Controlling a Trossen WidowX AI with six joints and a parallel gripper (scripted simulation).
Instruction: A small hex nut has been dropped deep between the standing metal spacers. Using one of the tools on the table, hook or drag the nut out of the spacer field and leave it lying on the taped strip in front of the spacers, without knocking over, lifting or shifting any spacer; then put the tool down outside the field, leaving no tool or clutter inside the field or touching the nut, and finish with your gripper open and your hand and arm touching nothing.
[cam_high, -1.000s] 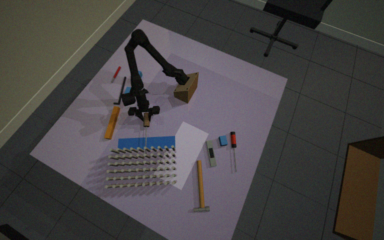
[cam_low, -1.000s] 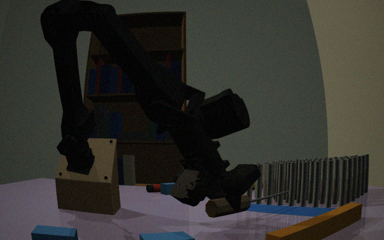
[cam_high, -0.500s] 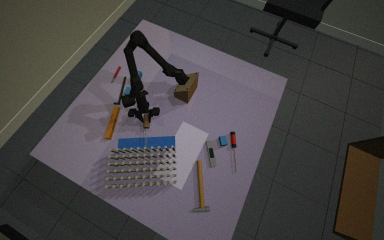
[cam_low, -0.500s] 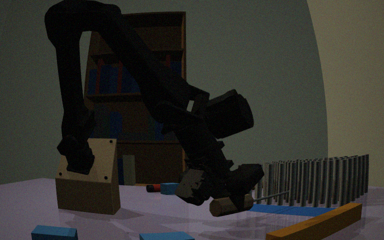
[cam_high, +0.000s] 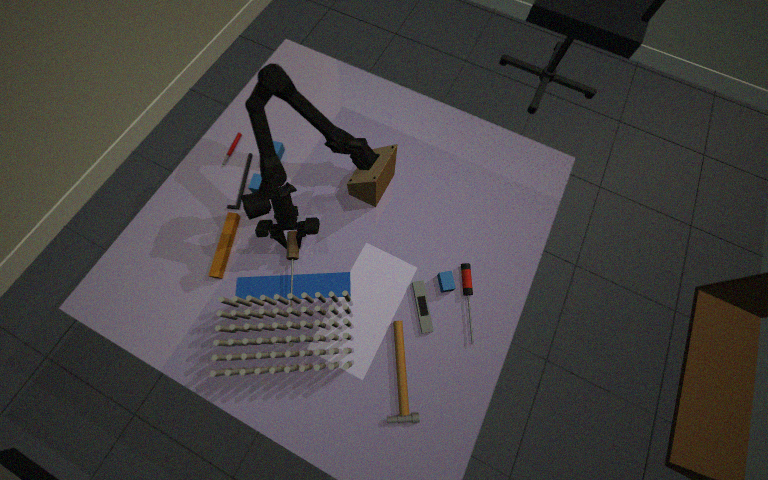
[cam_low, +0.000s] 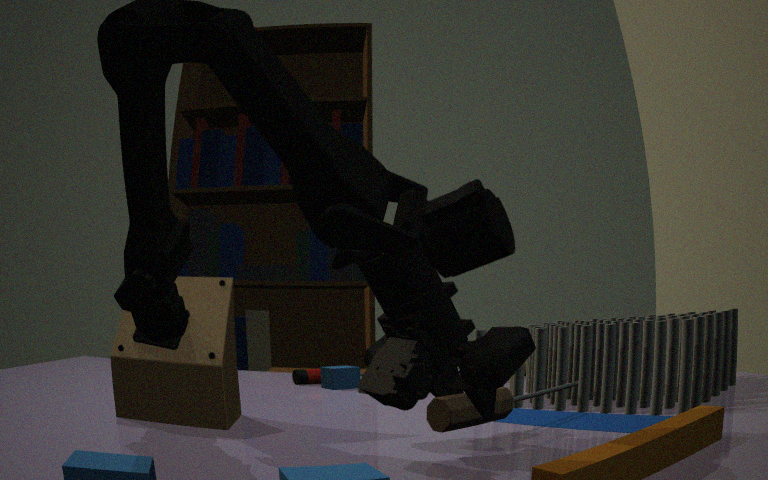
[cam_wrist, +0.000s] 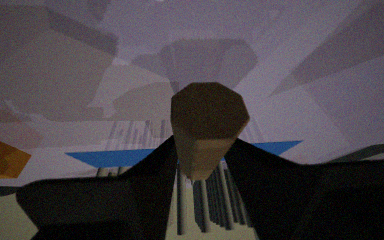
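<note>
Right now my gripper tip is 10 cm short of the blue taped strip, 7 cm to the right of it and 3 cm above it. The rest, counted from my gripper tip: orange bar: 20 cm to the right, 11 cm ahead, 1 cm below; wooden-handled awl: 8 cm ahead, 6 cm to the left; grey block: 45 cm to the left, 7 cm behind, 1 cm below.
</note>
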